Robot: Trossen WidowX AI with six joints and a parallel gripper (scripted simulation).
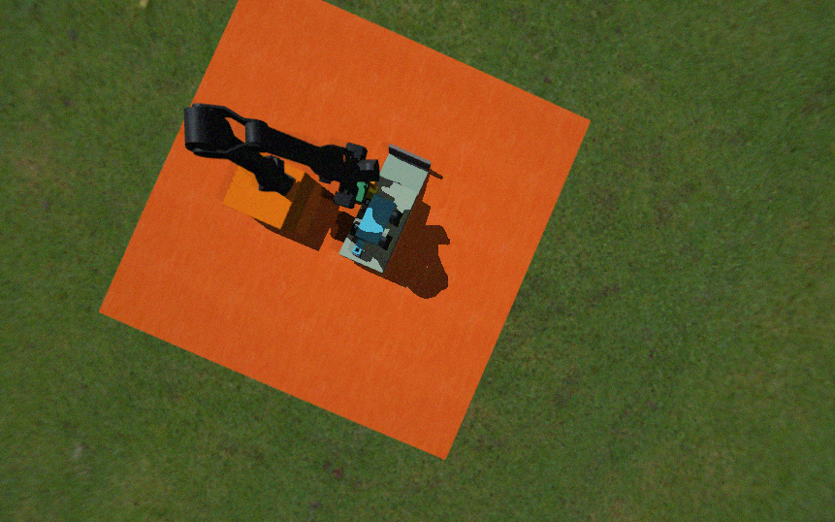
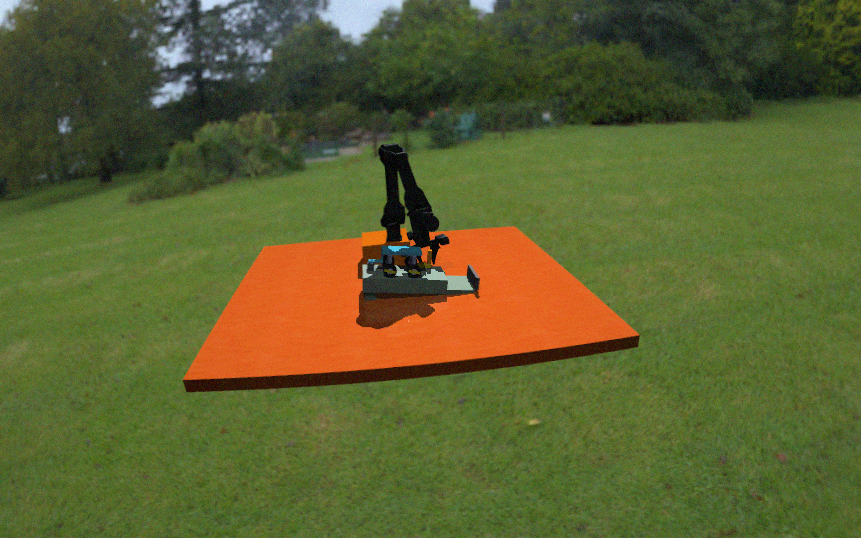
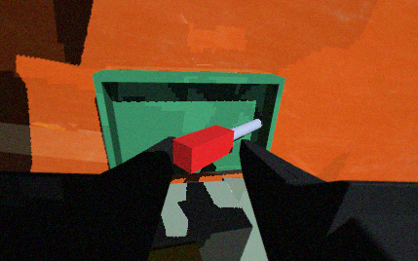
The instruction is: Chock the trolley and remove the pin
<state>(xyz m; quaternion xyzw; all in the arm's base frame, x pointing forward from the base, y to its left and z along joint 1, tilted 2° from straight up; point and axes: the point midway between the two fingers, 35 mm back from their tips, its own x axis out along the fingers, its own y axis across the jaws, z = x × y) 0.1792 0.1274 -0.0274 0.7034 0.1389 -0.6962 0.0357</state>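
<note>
Now: gripper tip 1 cm to the right of the stop pin and 1 cm above it. Also, from my gripper tip: yellow chock (7 cm ahead, 2 cm to the right, 4 cm above); grey ramp (14 cm ahead, 9 cm to the right, 1 cm above); green tray (5 cm below).
</note>
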